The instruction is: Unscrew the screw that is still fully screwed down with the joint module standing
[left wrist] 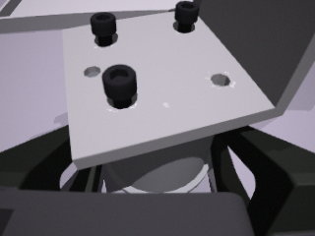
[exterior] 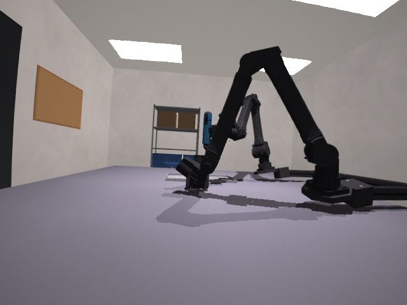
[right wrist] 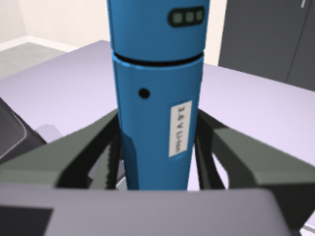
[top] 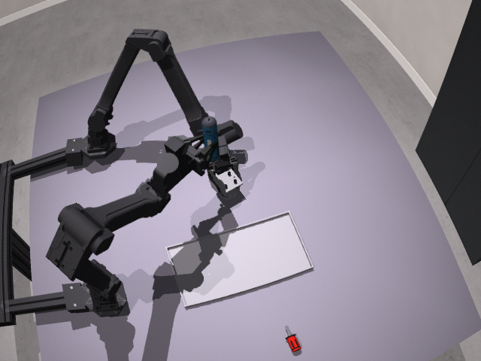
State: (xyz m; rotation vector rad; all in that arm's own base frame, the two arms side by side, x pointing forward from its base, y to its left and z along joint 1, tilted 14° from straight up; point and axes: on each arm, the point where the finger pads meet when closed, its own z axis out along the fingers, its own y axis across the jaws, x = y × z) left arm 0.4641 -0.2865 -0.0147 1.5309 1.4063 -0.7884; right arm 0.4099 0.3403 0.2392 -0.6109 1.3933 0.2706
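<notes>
My left gripper is now 10 mm below the joint module body. Also, from my left hand: white tray: 260 mm to the right, 20 mm below, 20 mm behind; white bracket: 50 mm above; red hand screwdriver: 570 mm to the right, 80 mm ahead, 10 mm below.
</notes>
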